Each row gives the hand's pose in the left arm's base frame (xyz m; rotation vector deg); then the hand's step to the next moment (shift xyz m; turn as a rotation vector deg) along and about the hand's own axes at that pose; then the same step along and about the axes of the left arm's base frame.
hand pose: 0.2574 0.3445 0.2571 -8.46 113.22 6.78
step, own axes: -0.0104 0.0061 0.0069 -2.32 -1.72 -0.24
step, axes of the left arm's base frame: 0.0094 0.0076 0.0069 0.97 -1.62 2.20
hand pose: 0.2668 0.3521 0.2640 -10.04 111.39 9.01
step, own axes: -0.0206 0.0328 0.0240 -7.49 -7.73 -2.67
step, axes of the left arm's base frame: 0.0229 0.0378 0.0112 1.84 -7.73 7.74
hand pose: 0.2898 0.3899 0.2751 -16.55 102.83 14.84
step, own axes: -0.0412 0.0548 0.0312 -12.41 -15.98 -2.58
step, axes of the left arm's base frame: 0.0200 0.0643 0.0338 5.78 -15.20 12.31
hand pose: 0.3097 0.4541 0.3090 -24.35 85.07 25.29
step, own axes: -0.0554 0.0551 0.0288 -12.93 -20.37 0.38
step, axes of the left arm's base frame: -0.0067 0.0608 0.0565 10.60 -17.38 12.96
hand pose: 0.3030 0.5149 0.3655 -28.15 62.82 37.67
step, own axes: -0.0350 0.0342 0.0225 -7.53 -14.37 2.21
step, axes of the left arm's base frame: -0.0200 0.0308 0.0394 9.21 -10.60 8.43
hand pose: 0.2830 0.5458 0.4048 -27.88 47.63 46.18
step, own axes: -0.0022 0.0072 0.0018 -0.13 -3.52 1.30
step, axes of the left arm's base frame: -0.0058 0.0046 0.0023 3.31 -1.35 1.14
